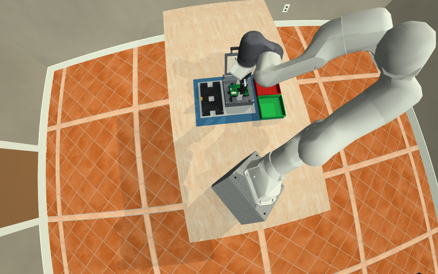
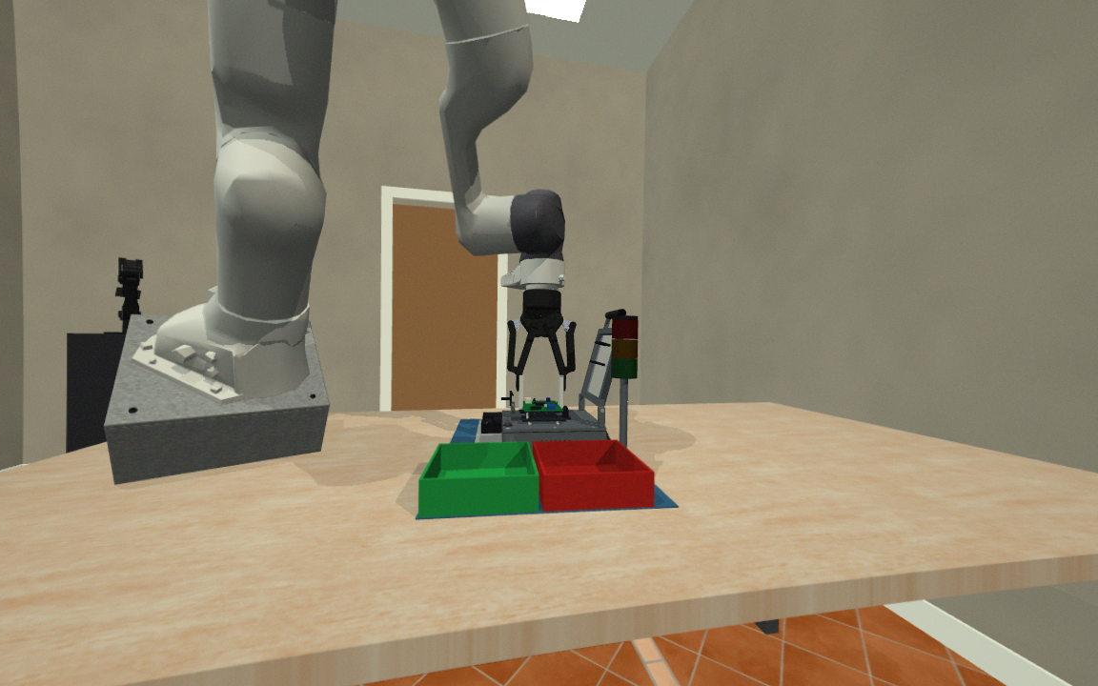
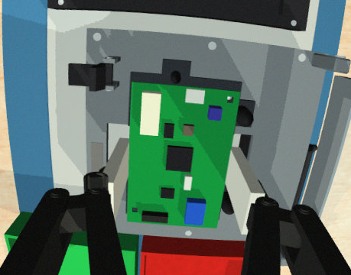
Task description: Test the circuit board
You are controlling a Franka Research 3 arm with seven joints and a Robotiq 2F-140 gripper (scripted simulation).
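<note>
Now: hand 2 cm above the green circuit board. The rest, counted from my hand: latch hook (6 cm behind, 6 cm to the left, 2 cm below); then tester plate (1 cm ahead, 1 cm to the left, 4 cm below); then tester lid (12 cm ahead, 1 cm to the right, 8 cm above).
</note>
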